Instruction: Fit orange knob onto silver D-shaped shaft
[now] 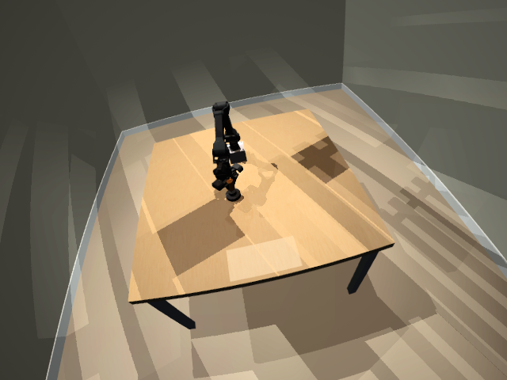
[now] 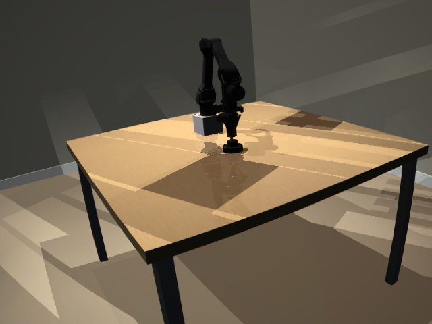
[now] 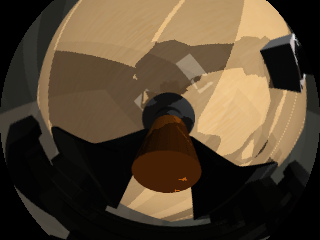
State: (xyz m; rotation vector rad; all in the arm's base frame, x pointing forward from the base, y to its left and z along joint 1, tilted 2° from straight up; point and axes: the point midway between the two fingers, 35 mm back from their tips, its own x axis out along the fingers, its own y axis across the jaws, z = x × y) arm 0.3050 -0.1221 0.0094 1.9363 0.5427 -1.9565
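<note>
Right now the round pedestal is 40 mm below my gripper tip. The rest, counted from my gripper tip: orange knob 30 mm above.
</note>
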